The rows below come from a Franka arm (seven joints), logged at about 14 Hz.
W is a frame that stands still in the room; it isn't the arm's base.
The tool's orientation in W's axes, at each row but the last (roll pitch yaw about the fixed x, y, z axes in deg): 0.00, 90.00, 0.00; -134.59, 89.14, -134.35; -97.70, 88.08, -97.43; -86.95, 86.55, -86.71; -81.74, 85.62, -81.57; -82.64, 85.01, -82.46; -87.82, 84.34, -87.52; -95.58, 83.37, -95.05
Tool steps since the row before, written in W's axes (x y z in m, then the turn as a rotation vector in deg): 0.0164, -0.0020, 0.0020, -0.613, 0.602, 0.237; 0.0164, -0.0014, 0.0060, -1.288, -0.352, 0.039; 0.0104, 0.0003, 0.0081, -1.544, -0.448, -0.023; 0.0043, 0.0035, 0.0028, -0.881, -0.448, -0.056; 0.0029, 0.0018, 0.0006, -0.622, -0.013, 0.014; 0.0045, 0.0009, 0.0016, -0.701, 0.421, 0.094; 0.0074, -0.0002, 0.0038, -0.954, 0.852, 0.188; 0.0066, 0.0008, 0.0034, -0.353, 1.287, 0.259
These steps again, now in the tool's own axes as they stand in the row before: -0.0020, -0.0020, 0.0164, -0.237, 0.602, -0.613; -0.0062, -0.0015, 0.0163, -0.022, -0.347, -1.290; -0.0082, 0.0000, 0.0104, 0.045, -0.440, -1.546; -0.0030, 0.0033, 0.0043, 0.080, -0.440, -0.883; -0.0007, 0.0017, 0.0029, -0.020, -0.012, -0.622; -0.0016, 0.0007, 0.0045, -0.138, 0.413, -0.698; -0.0037, -0.0006, 0.0074, -0.275, 0.834, -0.949; -0.0035, 0.0003, 0.0066, -0.402, 1.252, -0.345
